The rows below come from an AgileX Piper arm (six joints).
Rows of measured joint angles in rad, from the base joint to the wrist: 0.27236, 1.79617, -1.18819, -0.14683, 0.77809, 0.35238; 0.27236, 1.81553, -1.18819, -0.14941, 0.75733, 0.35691; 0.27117, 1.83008, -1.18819, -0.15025, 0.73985, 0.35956; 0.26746, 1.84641, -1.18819, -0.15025, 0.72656, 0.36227; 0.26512, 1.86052, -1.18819, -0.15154, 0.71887, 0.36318; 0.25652, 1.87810, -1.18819, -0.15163, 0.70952, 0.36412; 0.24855, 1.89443, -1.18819, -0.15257, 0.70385, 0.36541; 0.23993, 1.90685, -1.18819, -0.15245, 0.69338, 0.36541; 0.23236, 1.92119, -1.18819, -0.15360, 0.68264, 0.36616; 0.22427, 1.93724, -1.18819, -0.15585, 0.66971, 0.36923; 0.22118, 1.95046, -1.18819, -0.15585, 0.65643, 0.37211; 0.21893, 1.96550, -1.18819, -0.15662, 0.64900, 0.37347; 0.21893, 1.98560, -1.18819, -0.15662, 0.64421, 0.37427; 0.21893, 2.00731, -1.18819, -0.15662, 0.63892, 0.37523
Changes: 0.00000, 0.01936, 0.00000, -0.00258, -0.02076, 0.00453; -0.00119, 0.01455, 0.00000, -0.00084, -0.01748, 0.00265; -0.00371, 0.01633, 0.00000, 0.00000, -0.01329, 0.00271; -0.00234, 0.01411, 0.00000, -0.00129, -0.00769, 0.00091; -0.00860, 0.01758, 0.00000, -0.00009, -0.00935, 0.00094; -0.00797, 0.01633, 0.00000, -0.00094, -0.00567, 0.00129; -0.00862, 0.01242, 0.00000, 0.00012, -0.01047, 0.00000; -0.00757, 0.01434, 0.00000, -0.00115, -0.01074, 0.00075; -0.00809, 0.01605, 0.00000, -0.00225, -0.01293, 0.00307; -0.00309, 0.01322, 0.00000, 0.00000, -0.01328, 0.00288; -0.00225, 0.01504, 0.00000, -0.00077, -0.00743, 0.00136; 0.00000, 0.02010, 0.00000, 0.00000, -0.00479, 0.00080; 0.00000, 0.02171, 0.00000, 0.00000, -0.00529, 0.00096
